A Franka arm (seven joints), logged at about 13 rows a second.
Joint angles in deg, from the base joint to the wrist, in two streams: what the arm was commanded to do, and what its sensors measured. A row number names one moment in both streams.
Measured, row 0: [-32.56, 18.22, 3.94, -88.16, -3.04, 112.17, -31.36]
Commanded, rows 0 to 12: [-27.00, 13.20, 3.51, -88.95, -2.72, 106.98, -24.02]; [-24.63, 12.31, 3.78, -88.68, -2.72, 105.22, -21.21]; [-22.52, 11.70, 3.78, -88.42, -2.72, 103.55, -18.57]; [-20.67, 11.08, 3.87, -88.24, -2.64, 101.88, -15.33]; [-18.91, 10.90, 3.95, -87.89, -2.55, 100.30, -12.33]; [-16.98, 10.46, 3.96, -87.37, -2.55, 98.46, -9.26]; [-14.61, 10.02, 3.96, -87.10, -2.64, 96.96, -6.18]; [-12.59, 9.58, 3.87, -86.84, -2.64, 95.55, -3.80]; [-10.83, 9.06, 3.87, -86.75, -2.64, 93.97, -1.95]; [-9.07, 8.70, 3.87, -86.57, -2.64, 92.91, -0.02]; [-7.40, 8.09, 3.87, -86.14, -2.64, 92.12, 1.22]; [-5.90, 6.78, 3.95, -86.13, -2.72, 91.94, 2.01]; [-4.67, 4.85, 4.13, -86.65, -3.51, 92.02, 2.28]
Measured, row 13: [-7.06, 8.27, 4.54, -86.51, -3.11, 93.86, 0.76]
